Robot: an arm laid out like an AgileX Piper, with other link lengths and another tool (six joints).
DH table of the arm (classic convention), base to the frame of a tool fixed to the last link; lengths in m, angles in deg. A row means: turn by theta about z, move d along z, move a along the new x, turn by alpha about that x. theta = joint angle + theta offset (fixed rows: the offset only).
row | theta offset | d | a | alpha
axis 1 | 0 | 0.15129 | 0 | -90
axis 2 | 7.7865 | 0 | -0.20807 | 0
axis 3 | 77.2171 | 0 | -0.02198 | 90
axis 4 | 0 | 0.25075 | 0 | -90
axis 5 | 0 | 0 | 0 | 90
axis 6 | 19.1 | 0.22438 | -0.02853 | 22.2
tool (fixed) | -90 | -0.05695 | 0 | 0
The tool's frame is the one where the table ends.
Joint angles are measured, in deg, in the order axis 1, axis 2, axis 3, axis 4, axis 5, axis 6. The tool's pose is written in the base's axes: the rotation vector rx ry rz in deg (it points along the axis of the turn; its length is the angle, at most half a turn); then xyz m. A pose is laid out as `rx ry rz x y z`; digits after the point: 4 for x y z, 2 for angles.
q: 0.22 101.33 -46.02 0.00 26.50 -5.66
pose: 102.54 -135.42 32.65 0.3162 0.0155 0.0093
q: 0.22 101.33 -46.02 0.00 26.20 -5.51
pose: 102.41 -135.75 32.90 0.3170 0.0154 0.0097
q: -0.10 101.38 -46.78 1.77 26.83 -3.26
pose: 98.06 -139.82 30.66 0.3206 0.0138 0.0123
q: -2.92 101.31 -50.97 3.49 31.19 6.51
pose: 81.14 -150.83 24.64 0.3345 -0.0064 0.0266
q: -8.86 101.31 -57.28 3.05 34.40 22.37
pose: 52.59 -165.20 19.81 0.3556 -0.0546 0.0527
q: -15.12 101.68 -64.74 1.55 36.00 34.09
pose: 28.19 -175.24 19.15 0.3743 -0.1094 0.0870
